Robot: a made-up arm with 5 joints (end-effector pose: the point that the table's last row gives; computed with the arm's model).
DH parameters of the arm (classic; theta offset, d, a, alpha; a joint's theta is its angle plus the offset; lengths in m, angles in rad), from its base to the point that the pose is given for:
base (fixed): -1.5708 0.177 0 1.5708
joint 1: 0 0.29 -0.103 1.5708
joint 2: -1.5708 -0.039 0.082 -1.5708
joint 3: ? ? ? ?
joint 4: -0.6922 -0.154 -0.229 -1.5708
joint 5: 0.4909 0 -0.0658 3.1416
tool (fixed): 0.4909 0.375 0 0
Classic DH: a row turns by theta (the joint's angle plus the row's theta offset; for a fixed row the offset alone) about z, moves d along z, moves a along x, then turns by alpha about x.
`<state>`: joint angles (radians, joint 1 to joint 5).
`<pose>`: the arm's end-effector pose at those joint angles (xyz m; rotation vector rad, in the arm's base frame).
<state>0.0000 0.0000 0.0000 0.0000 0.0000</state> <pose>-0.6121 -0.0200 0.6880 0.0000 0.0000 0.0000</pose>
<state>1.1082 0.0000 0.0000 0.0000 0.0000</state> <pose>-0.6120 0.4484 0.4229 -1.1082 0.0000 0.0000</pose>
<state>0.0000 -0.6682 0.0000 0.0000 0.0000</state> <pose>-0.4666 -0.1931 0.6880 0.0000 0.0000 0.6682</pose>
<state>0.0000 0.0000 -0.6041 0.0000 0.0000</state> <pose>-0.2724 -0.0200 0.8340 0.0000 0.6041 0.0000</pose>
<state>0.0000 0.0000 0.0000 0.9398 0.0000</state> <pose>-0.1916 -0.0200 0.7660 0.0000 0.9398 0.0000</pose>
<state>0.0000 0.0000 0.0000 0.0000 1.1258</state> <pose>-0.5510 0.0147 0.6880 0.0000 0.0000 -1.1258</pose>
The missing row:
joint 3: -0.6922 0 -0.152 3.1416
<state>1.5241 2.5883 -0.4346 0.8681 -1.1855</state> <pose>-0.6519 0.5497 0.0926 -0.0055 -1.0382 -0.5102</pose>
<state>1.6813 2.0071 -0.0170 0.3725 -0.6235</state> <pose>-0.3685 0.5577 -0.2065 -0.9978 -0.9879 -1.0338</pose>
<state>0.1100 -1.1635 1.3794 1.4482 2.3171</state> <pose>-0.2382 -0.0745 0.5154 -0.1692 -0.0757 -1.1520</pose>
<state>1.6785 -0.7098 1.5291 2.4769 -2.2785</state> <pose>-0.0269 0.3131 0.1016 0.4403 2.3424 0.9420</pose>
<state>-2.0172 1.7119 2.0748 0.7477 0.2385</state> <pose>-0.3460 0.0488 0.7460 0.3576 0.7196 -1.7108</pose>
